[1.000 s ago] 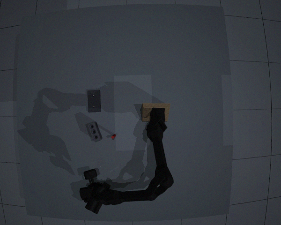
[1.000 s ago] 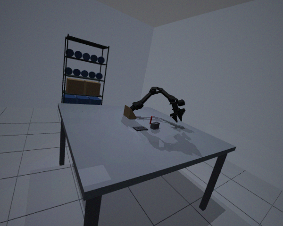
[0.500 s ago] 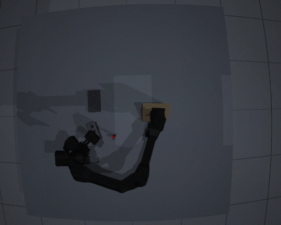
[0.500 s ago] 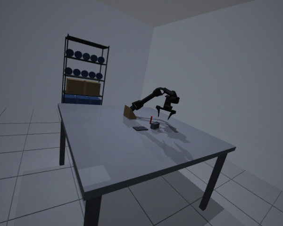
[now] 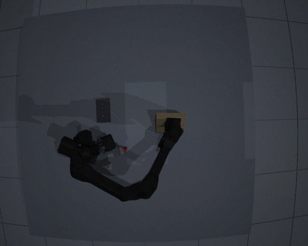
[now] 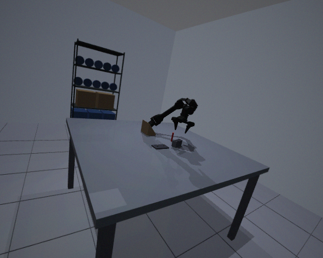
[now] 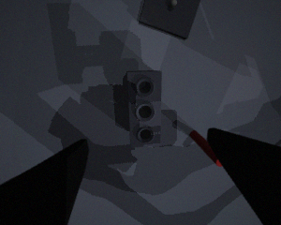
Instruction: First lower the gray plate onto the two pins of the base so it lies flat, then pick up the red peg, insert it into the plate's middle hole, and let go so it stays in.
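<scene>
The gray plate lies 1 cm behind my gripper tip and 9 cm below it. Also, from my gripper tip: dark base: 1 cm ahead, 17 cm to the right, 12 cm below; then red peg: 11 cm behind, 2 cm to the left, 9 cm below.
</scene>
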